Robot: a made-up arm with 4 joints.
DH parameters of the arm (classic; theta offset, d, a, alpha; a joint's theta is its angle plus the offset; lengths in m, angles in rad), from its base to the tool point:
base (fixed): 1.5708 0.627 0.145 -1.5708
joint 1: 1.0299 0 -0.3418 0
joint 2: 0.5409 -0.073 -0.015 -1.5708
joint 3: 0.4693 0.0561 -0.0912 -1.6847
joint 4: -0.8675 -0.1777 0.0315 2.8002
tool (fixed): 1.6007 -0.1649 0 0
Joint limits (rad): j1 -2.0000..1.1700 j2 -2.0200..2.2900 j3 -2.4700..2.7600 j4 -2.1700..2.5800
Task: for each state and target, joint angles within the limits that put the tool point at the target. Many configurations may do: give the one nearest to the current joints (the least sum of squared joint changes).
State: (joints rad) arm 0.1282 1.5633 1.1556 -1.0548
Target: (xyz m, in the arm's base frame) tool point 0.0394 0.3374 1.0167
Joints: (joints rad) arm 0.9035 1.6187 1.4467 -0.8711
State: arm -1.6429 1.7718 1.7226 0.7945
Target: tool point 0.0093 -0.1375 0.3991
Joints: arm -1.6338 1.7374 1.3829 1.1240
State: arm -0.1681 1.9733 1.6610 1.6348
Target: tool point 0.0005 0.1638 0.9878
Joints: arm 0.6593 1.8101 1.3089 1.2128
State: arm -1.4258 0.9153 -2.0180 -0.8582
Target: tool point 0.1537 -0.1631 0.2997
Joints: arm -1.7047 0.4143 -2.3123 -1.5717
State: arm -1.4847 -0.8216 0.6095 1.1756
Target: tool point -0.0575 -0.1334 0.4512
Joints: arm -1.5780 -0.8551 1.0825 2.0425
